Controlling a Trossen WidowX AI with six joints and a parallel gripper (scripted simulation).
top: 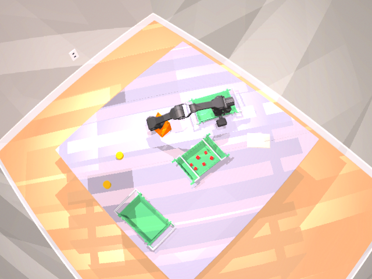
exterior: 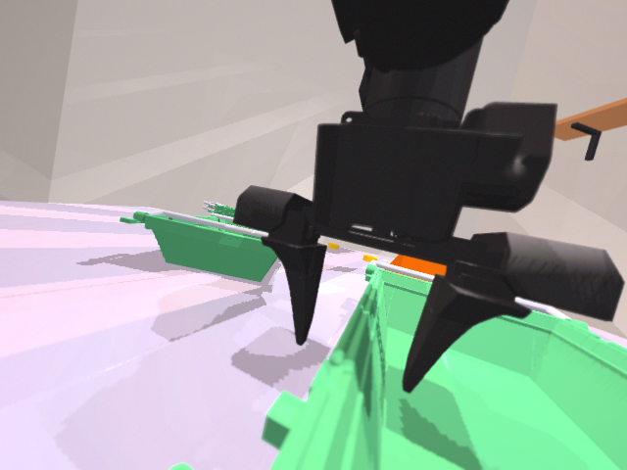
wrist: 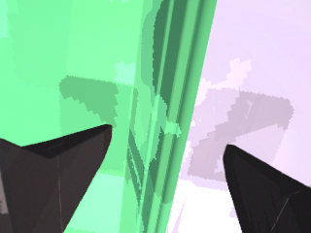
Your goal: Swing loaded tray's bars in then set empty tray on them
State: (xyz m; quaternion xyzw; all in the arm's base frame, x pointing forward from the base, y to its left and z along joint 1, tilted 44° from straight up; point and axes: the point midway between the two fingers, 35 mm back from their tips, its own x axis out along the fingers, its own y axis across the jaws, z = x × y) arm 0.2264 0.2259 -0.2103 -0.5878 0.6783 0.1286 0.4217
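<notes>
Right now the tray is 80 mm behind my gripper tip, 40 mm to the left of it and 30 mm above it. Round my gripper tip: pale patch 290 mm ahead, 90 mm to the left, 10 mm below.
</notes>
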